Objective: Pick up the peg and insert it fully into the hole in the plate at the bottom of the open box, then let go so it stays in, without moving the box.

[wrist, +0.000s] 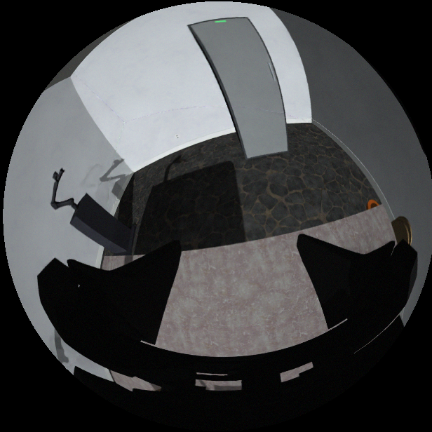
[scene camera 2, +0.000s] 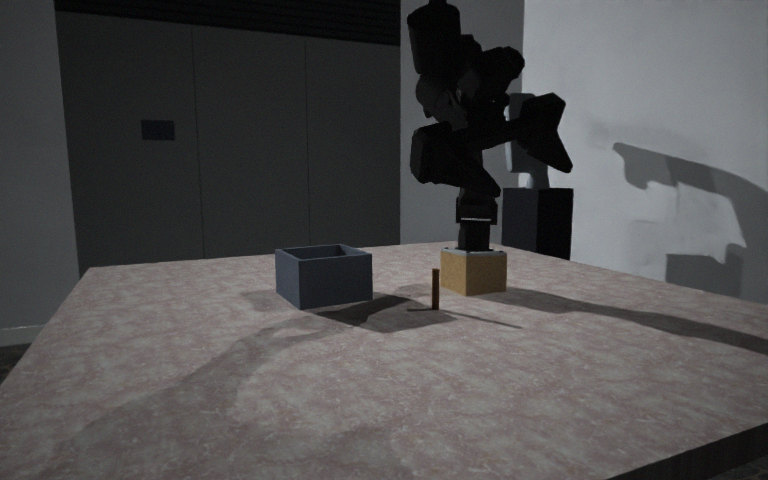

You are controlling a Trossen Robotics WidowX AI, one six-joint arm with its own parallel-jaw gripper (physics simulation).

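Pixels of known places: gripper, fingertip midpoint: (scene camera 2: 535, 181); arm's base, link origin: (scene camera 2: 474, 250).
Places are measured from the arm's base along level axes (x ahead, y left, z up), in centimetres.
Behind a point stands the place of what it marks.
Observation:
The peg (scene camera 2: 435, 289) @[z -4.7, x 18.3, y 10.9 cm] is thin, brown and upright on the table, in front of the arm's base and to the right of the box. The open box (scene camera 2: 335, 281) @[z -3.9, x 33.7, y -2.0 cm] is blue-grey and stands left of the peg; its inner floor, the plate and the hole are hidden by its walls. My gripper (scene camera 2: 534, 183) @[z 17.2, x 34.1, y 50.9 cm] (wrist: 241, 244) is open and empty, with its fingers wide apart, high above the table and up to the right of the peg. The peg and the box do not show in the wrist view.
A yellow-orange block (scene camera 2: 473, 273) @[z -3.9, x 4.8, y 5.8 cm] under the arm's base stands close behind the peg, to its right. The pinkish mottled table (scene camera 2: 317, 396) @[z -8.8, x 51.9, y 34.3 cm] (wrist: 235, 300) carries them. A dark pedestal (scene camera 2: 553, 223) (wrist: 97, 225) stands beyond the table. An orange ring-like thing (wrist: 372, 204) shows at the table's far edge.

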